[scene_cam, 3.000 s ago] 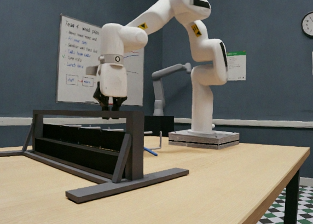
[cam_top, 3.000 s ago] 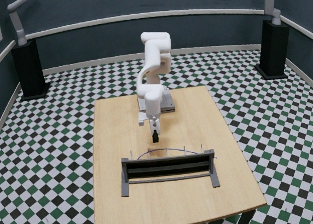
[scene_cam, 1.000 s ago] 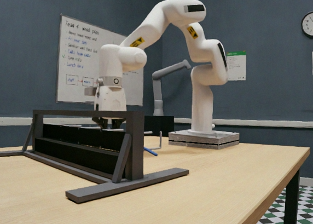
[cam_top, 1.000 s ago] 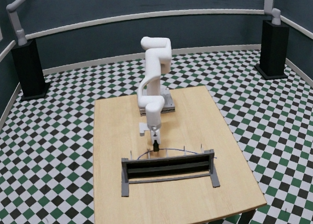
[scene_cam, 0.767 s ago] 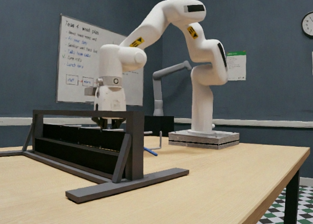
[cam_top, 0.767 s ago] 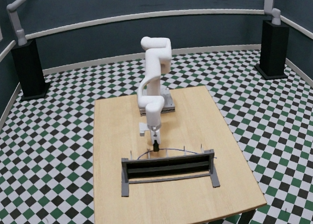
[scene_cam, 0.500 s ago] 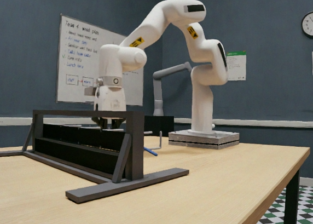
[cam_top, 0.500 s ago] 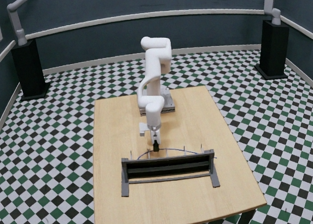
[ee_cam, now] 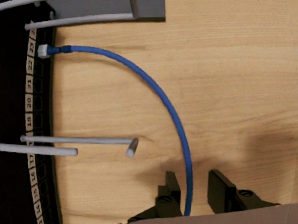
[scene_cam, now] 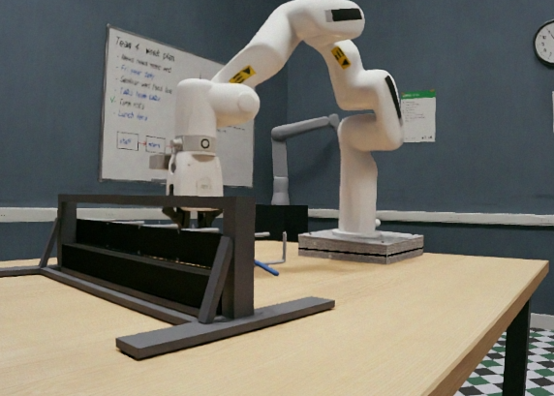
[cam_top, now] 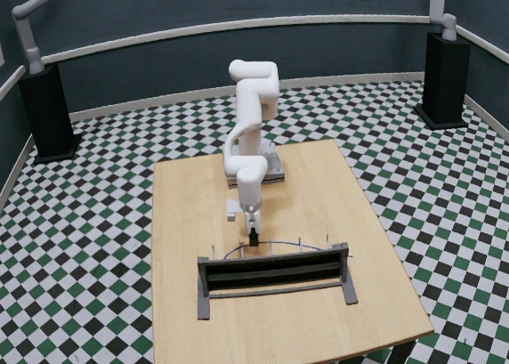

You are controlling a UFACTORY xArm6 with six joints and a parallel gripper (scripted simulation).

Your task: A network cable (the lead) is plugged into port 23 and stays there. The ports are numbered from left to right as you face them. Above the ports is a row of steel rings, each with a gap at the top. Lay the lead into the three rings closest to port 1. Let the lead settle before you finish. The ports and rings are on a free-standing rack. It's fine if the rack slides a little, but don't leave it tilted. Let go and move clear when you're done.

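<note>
Now: the grey rack 170 mm ahead of my hand and 50 mm to the left of it.
</note>
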